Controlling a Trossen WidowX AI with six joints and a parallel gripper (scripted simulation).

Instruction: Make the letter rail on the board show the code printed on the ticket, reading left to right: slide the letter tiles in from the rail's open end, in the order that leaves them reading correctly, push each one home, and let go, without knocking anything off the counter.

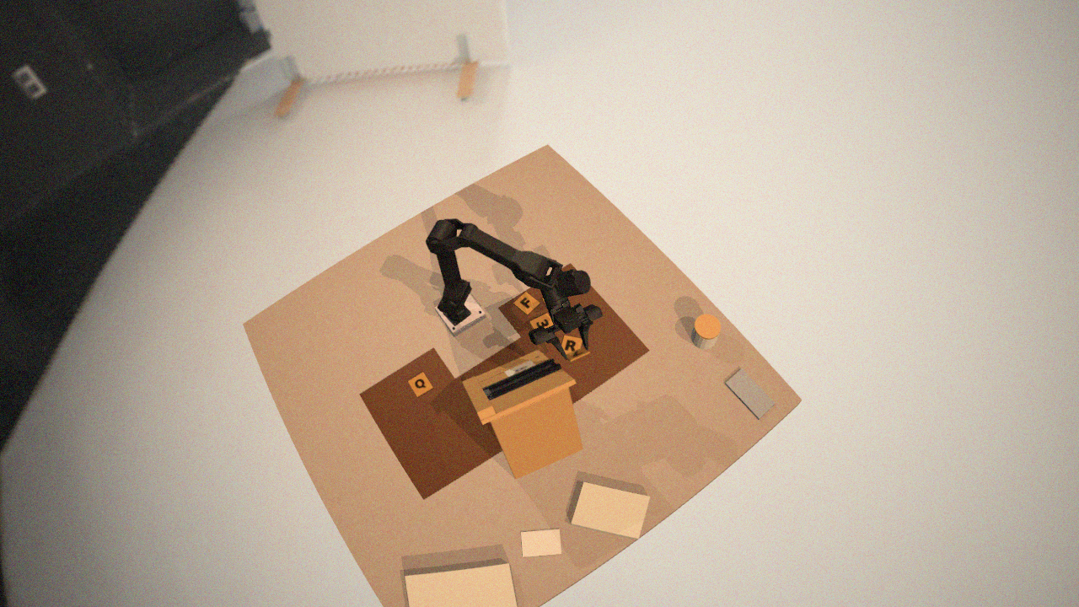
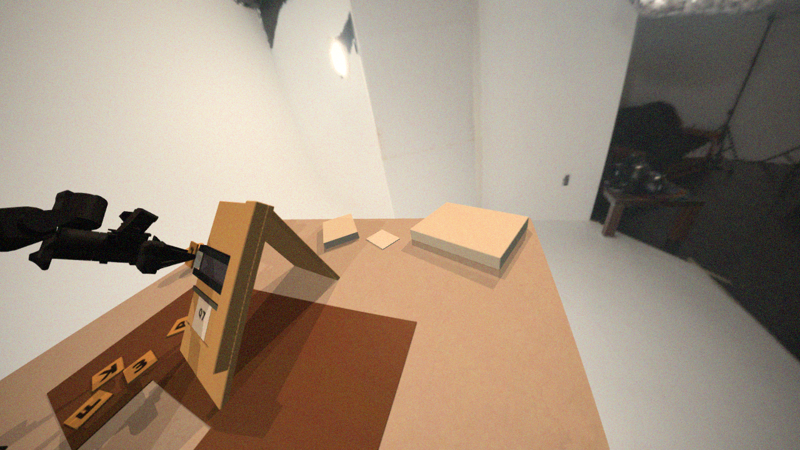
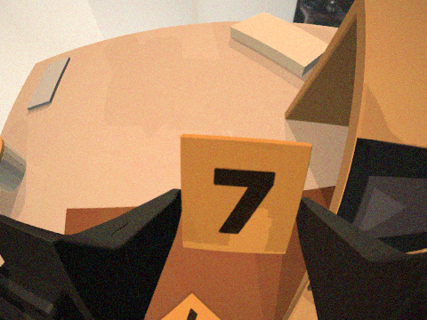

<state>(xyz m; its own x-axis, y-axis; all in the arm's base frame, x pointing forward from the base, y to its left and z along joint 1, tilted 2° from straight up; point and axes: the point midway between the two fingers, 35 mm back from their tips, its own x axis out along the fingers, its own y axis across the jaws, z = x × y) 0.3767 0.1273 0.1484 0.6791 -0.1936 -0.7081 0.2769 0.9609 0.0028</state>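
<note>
Now: the white ticket 100 mm behind my gripper tip, 110 mm to the right of it and 80 mm below it. From my gripper tip the other things lie so: large box: 310 mm ahead, 660 mm to the right, 140 mm below; then small card: 290 mm ahead, 380 mm to the right, 160 mm below; then grey block: 380 mm ahead, 330 mm to the left, 160 mm below.
</note>
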